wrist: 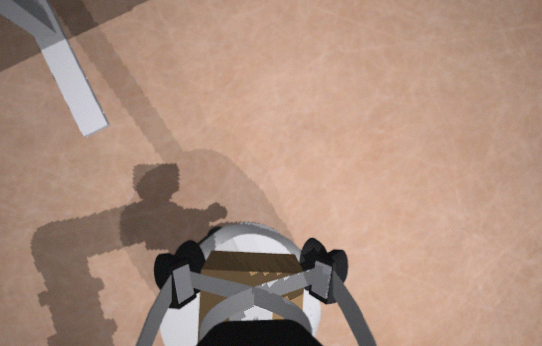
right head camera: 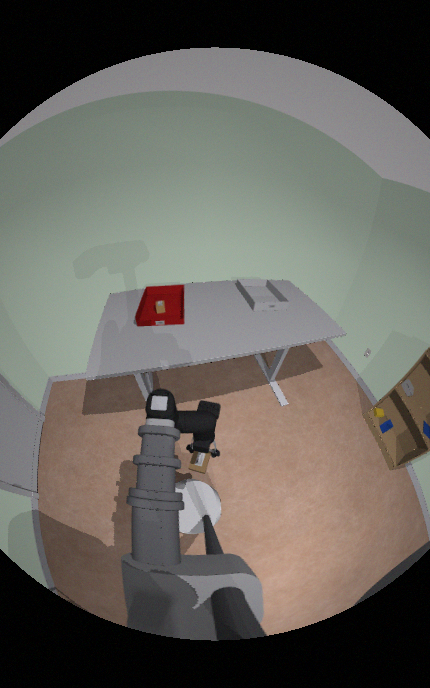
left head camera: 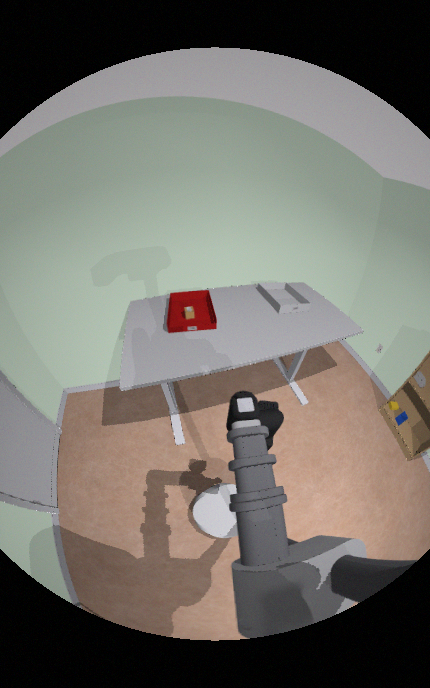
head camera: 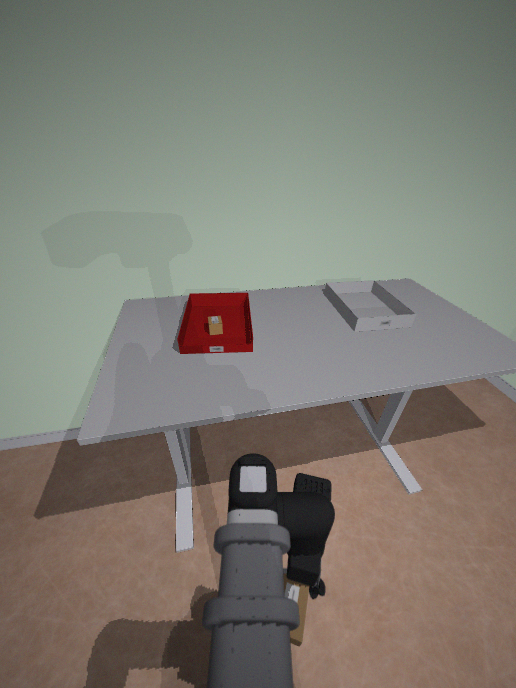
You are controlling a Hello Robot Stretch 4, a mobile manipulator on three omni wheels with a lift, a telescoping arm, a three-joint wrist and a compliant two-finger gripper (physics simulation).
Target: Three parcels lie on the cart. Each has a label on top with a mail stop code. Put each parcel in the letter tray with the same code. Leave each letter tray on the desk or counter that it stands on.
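Frame: origin at the robot's base, x up, y left, z back, level; centimetres.
Seen in the pictures: gripper, fingertip midpoint: [wrist: 251, 260] [head camera: 291, 583]; robot's base, link origin: [right head camera: 191, 505] [left head camera: 222, 509].
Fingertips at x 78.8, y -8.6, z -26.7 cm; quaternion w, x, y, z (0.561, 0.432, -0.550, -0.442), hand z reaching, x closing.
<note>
Pixels of each thing's top centre, then the offset from my fingertips to it. Level surfaces: height alone.
- desk, surface height: dx +13.4 cm
- red letter tray, top centre: [head camera: 217, 312] [left head camera: 189, 303] [right head camera: 161, 297] dx +19.9, dy +23.1, dz -77.1 cm
- small brown parcel, top centre: [head camera: 214, 319] [left head camera: 188, 308] [right head camera: 159, 302] dx +18.7, dy +23.9, dz -73.7 cm
- light grey letter tray, top centre: [head camera: 367, 296] [right head camera: 261, 288] [left head camera: 283, 291] dx +19.7, dy -41.0, dz -93.9 cm
My gripper [right head camera: 203, 450] [wrist: 251, 260] is shut on a brown parcel [head camera: 301, 614] [right head camera: 199, 463] [wrist: 252, 261] with a white label on top, held in the air in front of the desk [head camera: 299, 355] [left head camera: 233, 350] [right head camera: 218, 329]. In the head view the arm partly covers it. A red letter tray [head camera: 236, 322] [left head camera: 202, 302] [right head camera: 174, 299] stands on the desk's left half; a small brown parcel [head camera: 216, 327] [left head camera: 189, 313] [right head camera: 160, 307] sits inside it. A light grey letter tray [head camera: 363, 323] [left head camera: 294, 307] [right head camera: 263, 306] stands at the right, empty. The codes are too small to read. The cart does not show.
The desk's near edge and its legs [head camera: 184, 516] [wrist: 75, 90] stand ahead, with a wall behind. A wooden shelf unit [left head camera: 396, 433] [right head camera: 380, 441] stands at the right wall. A grey door [left head camera: 25, 446] [right head camera: 20, 441] is at the left.
</note>
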